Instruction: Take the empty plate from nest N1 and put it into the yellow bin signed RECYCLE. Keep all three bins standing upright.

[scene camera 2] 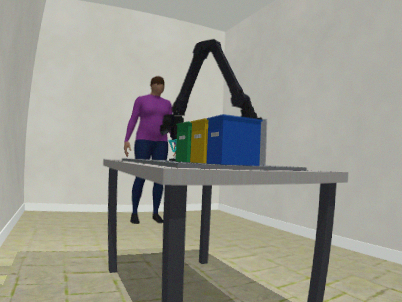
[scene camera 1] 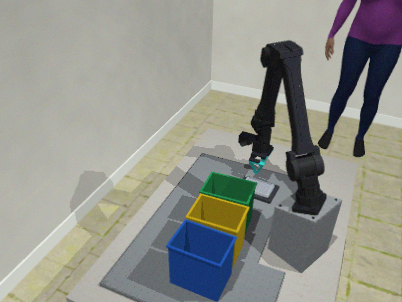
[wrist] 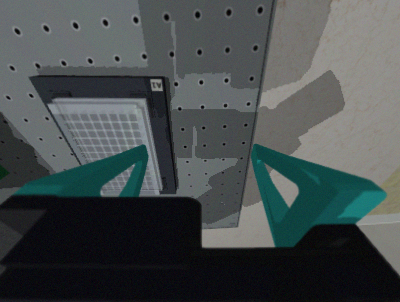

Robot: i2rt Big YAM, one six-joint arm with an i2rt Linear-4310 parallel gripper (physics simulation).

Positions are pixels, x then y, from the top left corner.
yellow bin: scene camera 2 199,138; scene camera 1 222,215; not seen in the wrist view (out of frame)
